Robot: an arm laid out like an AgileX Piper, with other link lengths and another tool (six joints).
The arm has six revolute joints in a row. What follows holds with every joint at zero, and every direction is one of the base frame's.
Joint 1 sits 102.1 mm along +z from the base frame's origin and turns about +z.
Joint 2 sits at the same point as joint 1 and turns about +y.
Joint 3 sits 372.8 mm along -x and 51.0 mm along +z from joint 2 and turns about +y.
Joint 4 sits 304.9 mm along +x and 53.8 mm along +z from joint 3 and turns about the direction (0.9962, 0, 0.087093).
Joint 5 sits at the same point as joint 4 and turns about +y.
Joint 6 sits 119.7 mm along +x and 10.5 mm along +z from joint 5 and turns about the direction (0.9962, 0, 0.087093).
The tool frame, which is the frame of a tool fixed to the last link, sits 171.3 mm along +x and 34.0 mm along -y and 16.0 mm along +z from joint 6; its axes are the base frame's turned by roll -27.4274, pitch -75.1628 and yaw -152.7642 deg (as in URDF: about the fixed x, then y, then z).
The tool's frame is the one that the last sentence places.
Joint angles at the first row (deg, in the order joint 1, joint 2, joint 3, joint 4, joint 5, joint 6):
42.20, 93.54, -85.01, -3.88, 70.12, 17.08
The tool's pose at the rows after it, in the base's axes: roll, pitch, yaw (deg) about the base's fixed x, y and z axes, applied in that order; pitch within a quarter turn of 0, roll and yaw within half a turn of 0; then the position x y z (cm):
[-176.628, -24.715, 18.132, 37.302, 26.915, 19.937]
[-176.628, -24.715, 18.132, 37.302, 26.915, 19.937]
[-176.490, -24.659, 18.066, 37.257, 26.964, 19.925]
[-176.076, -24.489, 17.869, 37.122, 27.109, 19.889]
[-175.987, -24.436, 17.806, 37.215, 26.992, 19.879]
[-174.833, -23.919, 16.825, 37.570, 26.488, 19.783]
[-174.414, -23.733, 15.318, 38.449, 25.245, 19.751]
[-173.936, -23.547, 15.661, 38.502, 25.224, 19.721]
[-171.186, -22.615, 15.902, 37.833, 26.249, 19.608]
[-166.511, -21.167, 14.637, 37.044, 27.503, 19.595]
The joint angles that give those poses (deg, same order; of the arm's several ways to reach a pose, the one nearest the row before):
42.20, 93.48, -85.01, -3.81, 70.11, 17.08
42.20, 93.48, -85.01, -3.81, 70.11, 17.08
42.20, 93.48, -85.01, -3.67, 70.12, 17.08
42.20, 93.48, -85.01, -3.26, 70.12, 17.08
41.91, 93.48, -85.01, -3.08, 70.12, 16.80
40.23, 93.48, -85.01, -1.53, 70.12, 15.48
37.91, 93.48, -85.01, -0.80, 70.12, 14.41
37.38, 93.48, -85.01, 0.00, 70.12, 13.25
36.95, 93.48, -85.01, 3.28, 70.11, 11.22
35.69, 93.48, -85.01, 8.46, 70.12, 9.06

